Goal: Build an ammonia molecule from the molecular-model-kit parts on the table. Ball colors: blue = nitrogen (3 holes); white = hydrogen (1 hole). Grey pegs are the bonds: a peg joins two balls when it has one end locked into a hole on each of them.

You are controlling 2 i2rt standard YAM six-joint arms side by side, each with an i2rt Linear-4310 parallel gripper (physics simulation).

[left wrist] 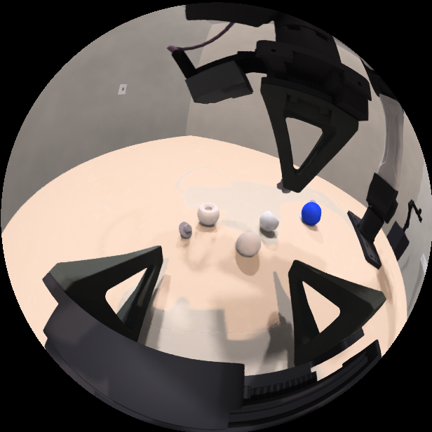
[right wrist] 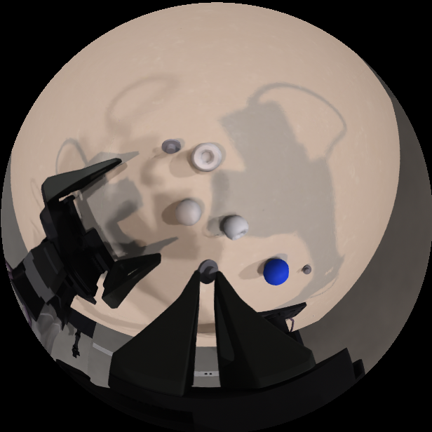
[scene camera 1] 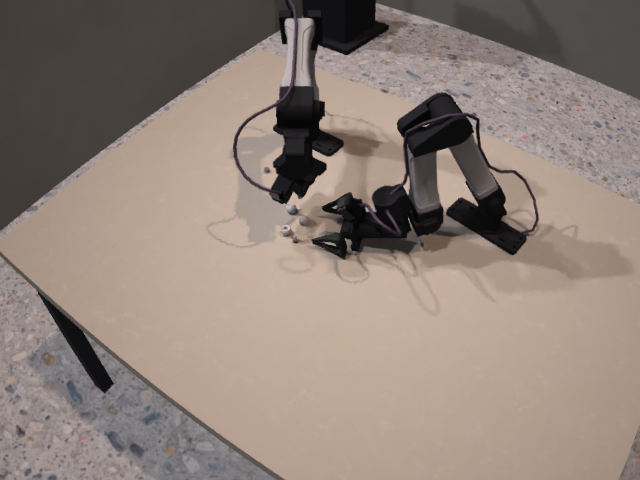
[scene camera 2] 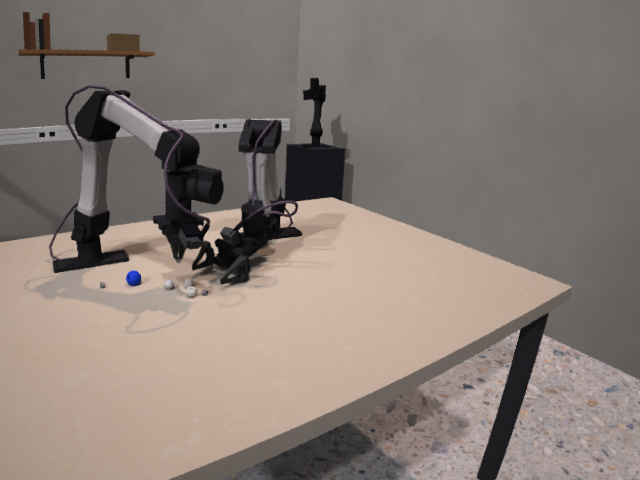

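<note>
My right gripper (scene camera 1: 298, 194) (scene camera 2: 178, 258) (left wrist: 290, 187) (right wrist: 207, 276) is shut on a grey peg, above the table near the white balls. My left gripper (scene camera 1: 318, 224) (scene camera 2: 207, 274) (left wrist: 228, 263) (right wrist: 137, 211) is open, low, facing the balls. One white ball (scene camera 1: 285, 230) (left wrist: 208, 215) (right wrist: 206, 157) has its hole up. A second (scene camera 1: 303, 220) (left wrist: 248, 244) (right wrist: 188, 212) shows no hole. A third (scene camera 1: 291, 209) (left wrist: 269, 221) (right wrist: 235, 227) has its hole tilted sideways. The blue ball (scene camera 2: 133, 277) (left wrist: 311, 213) (right wrist: 276, 272) lies apart, hidden in scene camera 1.
A loose grey peg (scene camera 1: 295, 240) (scene camera 2: 205, 292) (left wrist: 185, 230) (right wrist: 171, 146) lies beside the hole-up white ball. Another peg (scene camera 1: 266, 169) (scene camera 2: 102, 284) (right wrist: 307, 269) lies beyond the blue ball. The two grippers are close together.
</note>
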